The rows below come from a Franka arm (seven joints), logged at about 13 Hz.
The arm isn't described. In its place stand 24 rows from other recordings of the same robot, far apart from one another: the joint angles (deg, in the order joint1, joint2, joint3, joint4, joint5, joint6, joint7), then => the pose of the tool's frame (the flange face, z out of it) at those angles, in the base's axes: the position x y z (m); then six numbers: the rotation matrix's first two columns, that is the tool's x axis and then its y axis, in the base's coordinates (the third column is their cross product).
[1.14 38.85 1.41 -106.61 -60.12 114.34 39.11] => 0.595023 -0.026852 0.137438 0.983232 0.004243 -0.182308 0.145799 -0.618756 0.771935
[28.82 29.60 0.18 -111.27 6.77 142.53 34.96] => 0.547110 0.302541 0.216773 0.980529 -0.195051 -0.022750 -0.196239 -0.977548 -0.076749
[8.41 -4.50 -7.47 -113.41 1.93 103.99 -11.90] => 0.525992 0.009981 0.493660 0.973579 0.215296 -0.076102 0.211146 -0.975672 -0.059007
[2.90 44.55 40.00 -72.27 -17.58 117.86 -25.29] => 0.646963 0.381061 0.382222 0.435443 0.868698 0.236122 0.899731 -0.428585 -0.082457
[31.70 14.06 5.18 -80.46 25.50 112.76 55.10] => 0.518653 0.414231 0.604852 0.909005 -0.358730 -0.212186 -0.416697 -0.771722 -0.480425
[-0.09 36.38 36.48 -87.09 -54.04 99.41 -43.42] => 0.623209 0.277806 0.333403 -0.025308 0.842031 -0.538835 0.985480 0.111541 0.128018
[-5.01 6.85 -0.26 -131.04 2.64 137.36 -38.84] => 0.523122 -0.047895 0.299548 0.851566 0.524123 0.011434 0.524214 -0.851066 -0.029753
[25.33 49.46 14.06 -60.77 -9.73 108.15 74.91] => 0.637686 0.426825 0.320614 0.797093 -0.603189 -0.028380 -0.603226 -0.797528 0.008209
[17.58 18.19 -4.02 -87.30 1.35 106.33 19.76] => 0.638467 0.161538 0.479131 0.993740 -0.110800 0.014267 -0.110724 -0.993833 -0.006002
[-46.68 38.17 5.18 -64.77 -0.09 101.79 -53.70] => 0.540319 -0.503504 0.417448 0.980755 0.192426 0.033057 0.193835 -0.979924 -0.046663
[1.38 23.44 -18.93 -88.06 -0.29 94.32 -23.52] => 0.617539 -0.168180 0.410080 0.946667 0.104931 -0.304648 0.114379 -0.993348 0.013279
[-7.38 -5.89 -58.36 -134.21 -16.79 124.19 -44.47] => 0.188726 -0.446321 0.346048 0.966545 -0.181065 -0.181675 -0.182623 -0.983148 0.008259
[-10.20 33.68 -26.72 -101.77 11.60 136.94 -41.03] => 0.551674 -0.375821 0.265497 0.999903 0.010137 0.009589 0.008674 -0.989841 0.141914
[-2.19 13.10 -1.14 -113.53 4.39 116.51 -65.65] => 0.576581 -0.028894 0.338513 0.497918 0.866971 -0.020930 0.850374 -0.492836 -0.184330
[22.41 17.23 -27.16 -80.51 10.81 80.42 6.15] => 0.612361 0.009985 0.528611 0.947043 -0.173193 -0.270397 -0.186248 -0.982229 -0.023187
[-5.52 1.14 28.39 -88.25 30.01 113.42 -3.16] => 0.537146 0.257242 0.682169 0.899678 0.211856 0.381701 0.390818 -0.780473 -0.487979
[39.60 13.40 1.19 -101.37 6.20 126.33 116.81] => 0.486123 0.423107 0.448334 0.195067 -0.964011 -0.180640 -0.976327 -0.173307 -0.129422
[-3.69 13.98 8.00 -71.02 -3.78 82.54 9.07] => 0.614078 0.026108 0.625916 0.994937 -0.094184 -0.035060 -0.092843 -0.994952 0.038079
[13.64 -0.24 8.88 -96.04 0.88 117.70 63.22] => 0.547505 0.228107 0.626135 0.727977 -0.667863 0.154949 -0.595623 -0.727998 -0.339489
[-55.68 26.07 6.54 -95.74 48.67 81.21 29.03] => 0.455885 -0.401970 0.350192 0.185501 -0.495091 -0.848808 -0.942143 0.155827 -0.296790
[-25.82 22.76 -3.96 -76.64 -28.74 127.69 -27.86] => 0.621915 -0.361454 0.563318 0.967328 0.226296 0.114310 0.107520 -0.774495 0.623375
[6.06 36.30 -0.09 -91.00 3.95 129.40 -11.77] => 0.696911 0.074892 0.268105 0.963792 0.262704 0.045728 0.264716 -0.963253 -0.045498
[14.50 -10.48 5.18 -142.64 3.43 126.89 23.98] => 0.415216 0.150131 0.347204 0.988675 -0.115261 -0.096111 -0.114619 -0.993335 0.012192
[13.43 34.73 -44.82 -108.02 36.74 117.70 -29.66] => 0.545701 -0.267429 0.245572 0.931161 -0.333824 -0.146632 -0.355776 -0.919871 -0.165108
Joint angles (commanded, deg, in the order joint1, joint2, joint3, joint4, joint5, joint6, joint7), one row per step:
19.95 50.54 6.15 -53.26 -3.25 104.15 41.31
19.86 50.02 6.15 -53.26 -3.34 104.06 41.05
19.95 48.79 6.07 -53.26 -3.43 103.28 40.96
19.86 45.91 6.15 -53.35 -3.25 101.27 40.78
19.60 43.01 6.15 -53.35 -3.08 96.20 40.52
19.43 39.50 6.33 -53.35 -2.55 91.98 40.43
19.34 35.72 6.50 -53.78 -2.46 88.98 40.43
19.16 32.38 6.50 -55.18 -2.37 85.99 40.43
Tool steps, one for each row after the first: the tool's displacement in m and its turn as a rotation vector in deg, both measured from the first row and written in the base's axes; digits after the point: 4 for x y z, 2 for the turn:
0.0002 -0.0014 0.0069 0.06 -0.45 0.19
-0.0020 -0.0018 0.0223 0.02 -0.96 0.36
-0.0083 -0.0046 0.0571 0.33 -1.67 0.52
-0.0200 -0.0128 0.0876 -0.63 0.28 0.61
-0.0348 -0.0184 0.1269 -0.61 1.07 0.72
-0.0510 -0.0238 0.1670 -0.60 0.69 0.86
-0.0670 -0.0313 0.1925 -1.24 1.57 0.84

